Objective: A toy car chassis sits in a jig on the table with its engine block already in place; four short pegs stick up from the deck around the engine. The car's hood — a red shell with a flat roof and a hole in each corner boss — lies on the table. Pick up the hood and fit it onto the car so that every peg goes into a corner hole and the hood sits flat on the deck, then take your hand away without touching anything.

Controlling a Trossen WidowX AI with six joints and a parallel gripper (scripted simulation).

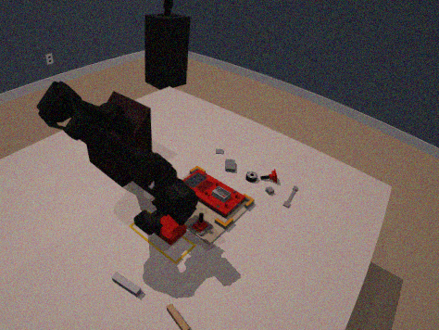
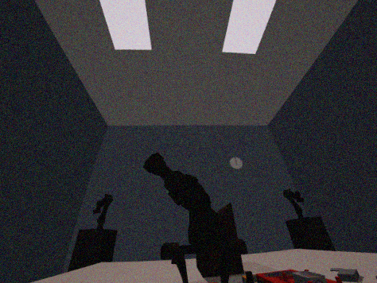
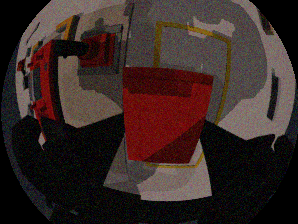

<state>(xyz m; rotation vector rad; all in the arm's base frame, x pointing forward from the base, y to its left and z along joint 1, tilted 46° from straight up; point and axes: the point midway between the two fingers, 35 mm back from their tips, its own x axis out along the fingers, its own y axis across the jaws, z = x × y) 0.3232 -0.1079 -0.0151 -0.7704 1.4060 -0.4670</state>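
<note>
The grey engine block is 20 mm ahead of my gripper tip, 210 mm to the left of it and 10 mm above it. Also, from my gripper tip: wheel (10 mm ahead, 380 mm to the left); then wooden bar (230 mm ahead, 160 mm to the right); then red hood (right at my gripper tip).
</note>
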